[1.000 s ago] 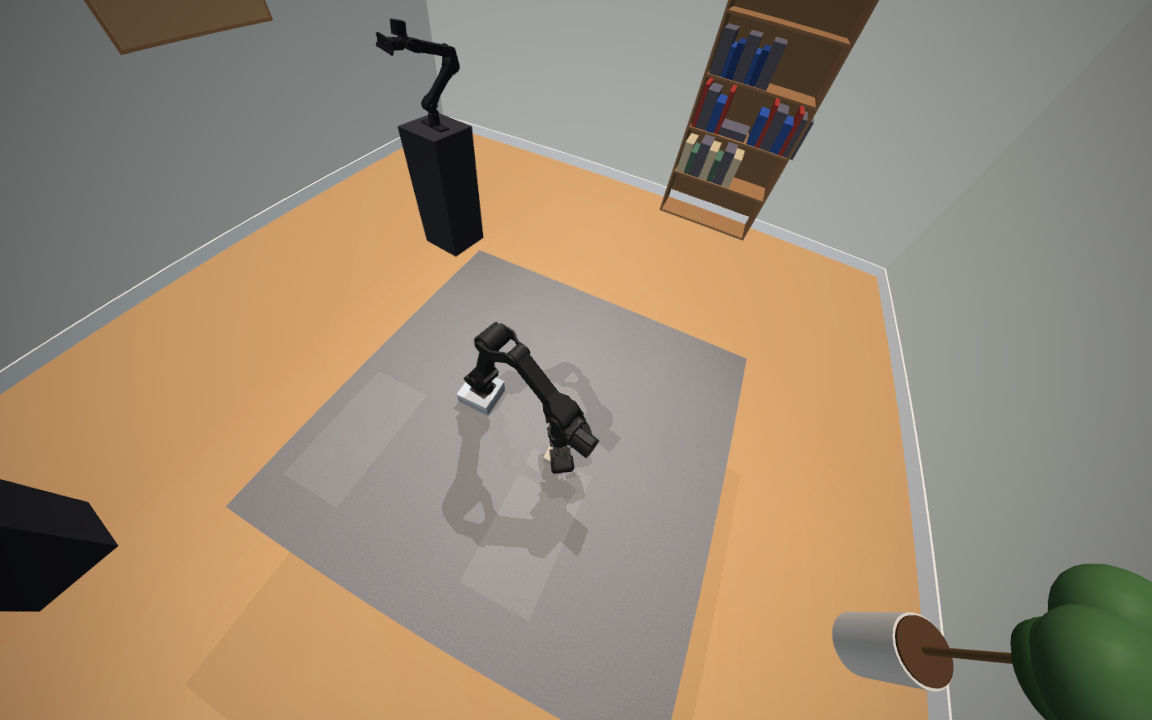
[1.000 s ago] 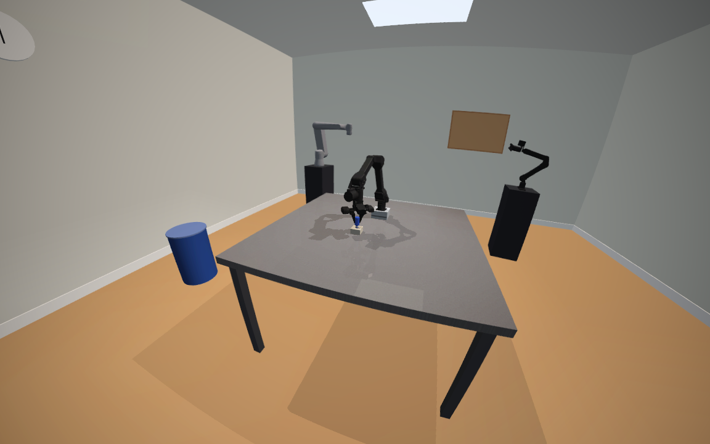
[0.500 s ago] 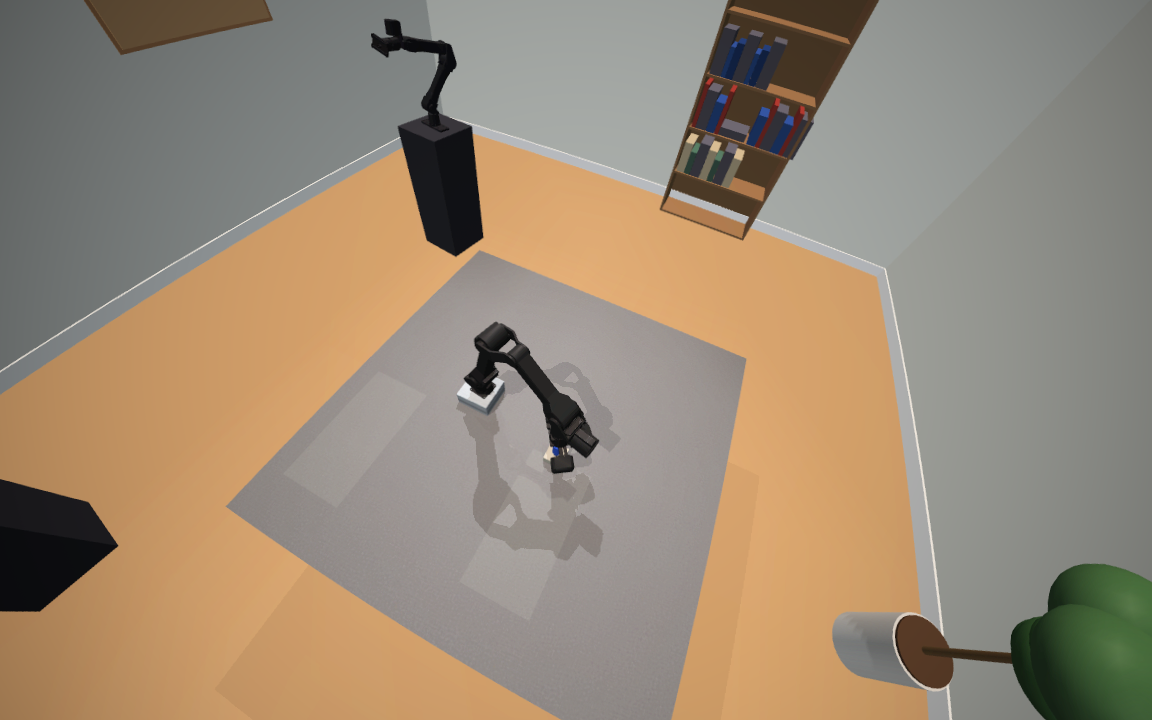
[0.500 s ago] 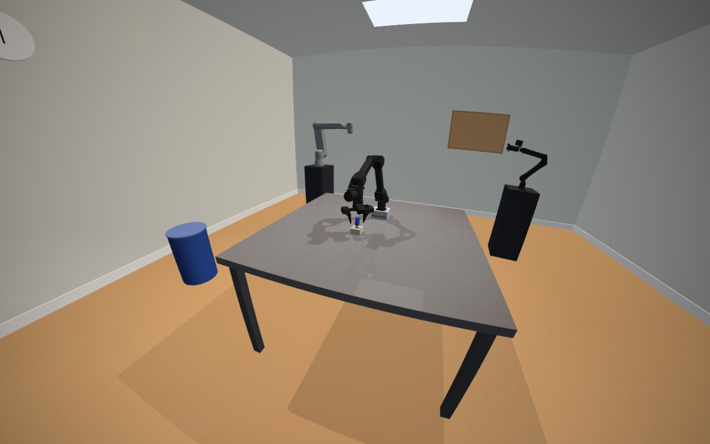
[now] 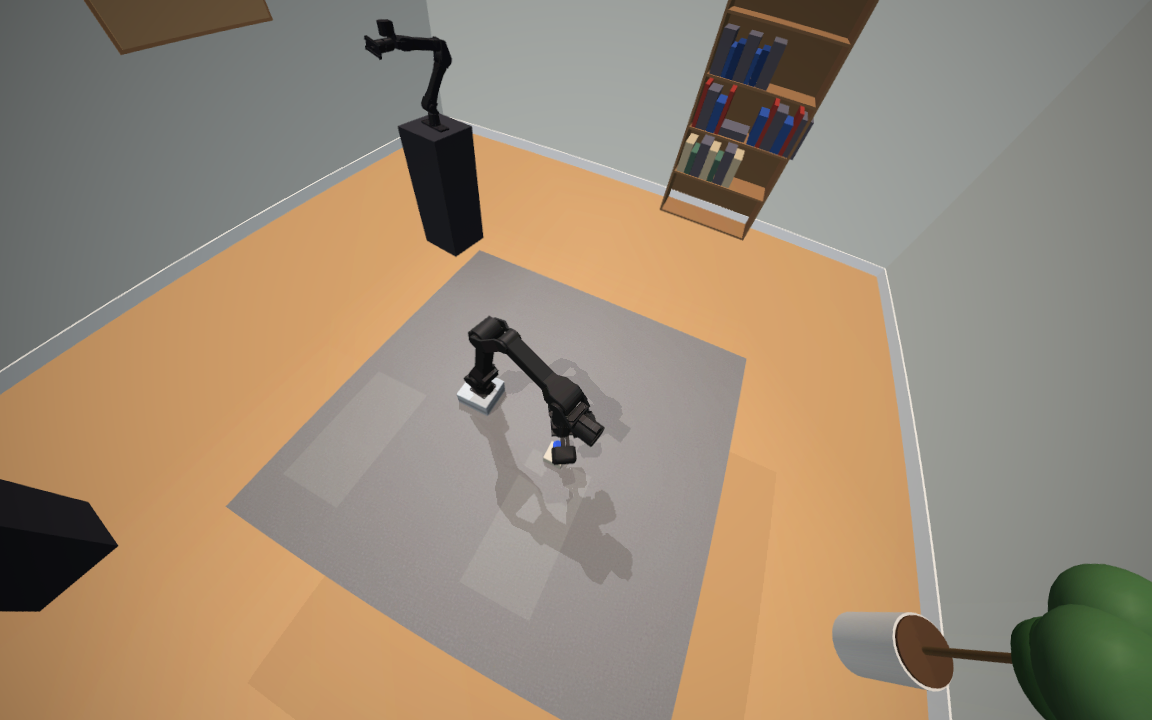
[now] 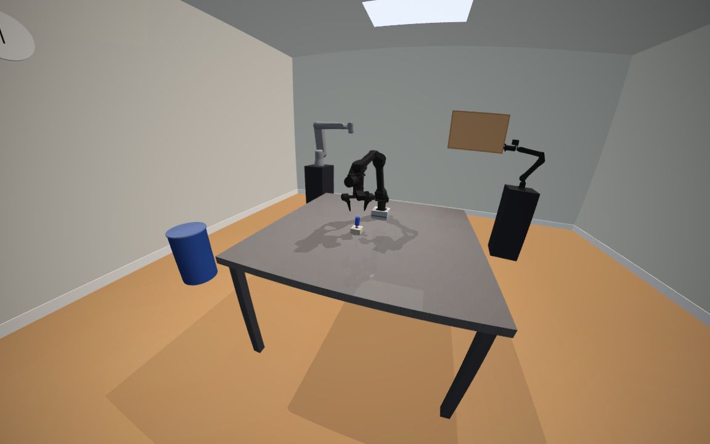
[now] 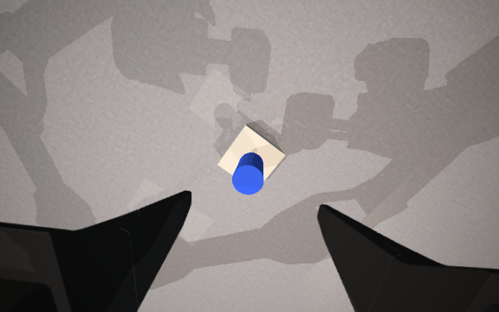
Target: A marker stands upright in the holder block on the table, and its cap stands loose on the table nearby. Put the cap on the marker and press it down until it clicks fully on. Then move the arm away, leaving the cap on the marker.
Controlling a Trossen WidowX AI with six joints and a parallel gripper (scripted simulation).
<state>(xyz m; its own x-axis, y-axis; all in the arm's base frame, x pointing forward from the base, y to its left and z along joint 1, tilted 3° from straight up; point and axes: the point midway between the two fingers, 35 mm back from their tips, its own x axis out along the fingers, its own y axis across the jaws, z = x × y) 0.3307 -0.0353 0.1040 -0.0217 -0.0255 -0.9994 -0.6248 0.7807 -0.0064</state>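
Right now my gripper tip is 6 cm above the blue cap.
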